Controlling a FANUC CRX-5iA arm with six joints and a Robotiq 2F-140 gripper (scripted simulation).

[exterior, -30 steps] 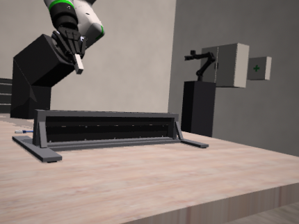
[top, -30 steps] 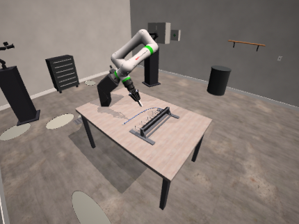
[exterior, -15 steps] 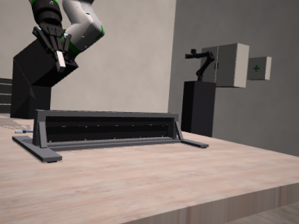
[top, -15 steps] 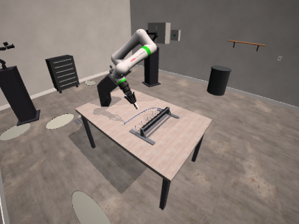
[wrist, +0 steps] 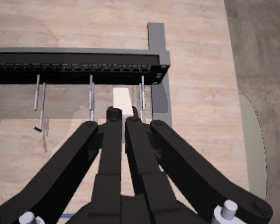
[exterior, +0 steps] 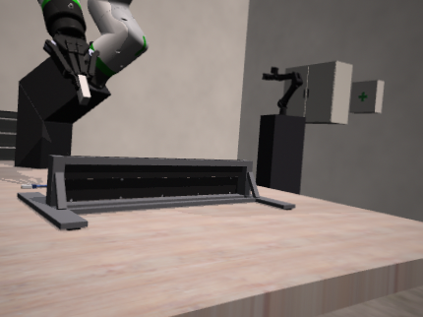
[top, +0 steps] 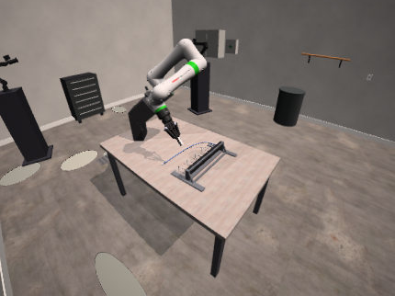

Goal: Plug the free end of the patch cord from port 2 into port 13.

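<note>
Now: hand 230 mm above the pale plug, 110 mm to the left of it and 110 mm past it.
</note>
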